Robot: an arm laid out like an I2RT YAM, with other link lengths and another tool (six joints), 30 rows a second.
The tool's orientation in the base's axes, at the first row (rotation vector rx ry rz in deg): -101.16, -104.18, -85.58
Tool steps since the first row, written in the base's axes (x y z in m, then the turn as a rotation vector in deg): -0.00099, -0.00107, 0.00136, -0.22, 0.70, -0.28; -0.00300, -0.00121, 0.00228, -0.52, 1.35, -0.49; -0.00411, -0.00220, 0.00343, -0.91, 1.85, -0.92; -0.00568, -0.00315, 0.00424, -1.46, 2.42, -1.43; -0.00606, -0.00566, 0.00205, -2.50, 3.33, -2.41; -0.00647, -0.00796, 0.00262, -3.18, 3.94, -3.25; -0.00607, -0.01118, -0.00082, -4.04, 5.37, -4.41
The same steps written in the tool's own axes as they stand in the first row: 0.00057, 0.00010, -0.00191, 0.30, -0.48, 0.54; 0.00169, -0.00109, -0.00341, 0.64, -0.98, 0.98; 0.00219, -0.00122, -0.00522, 0.75, -1.64, 1.36; 0.00260, -0.00191, -0.00705, 0.89, -2.48, 1.76; -0.00048, -0.00277, -0.00807, 1.03, -4.04, 2.40; -0.00142, -0.00231, -0.01024, 0.99, -5.17, 2.92; -0.00606, -0.00298, -0.01081, 1.28, -6.79, 4.11
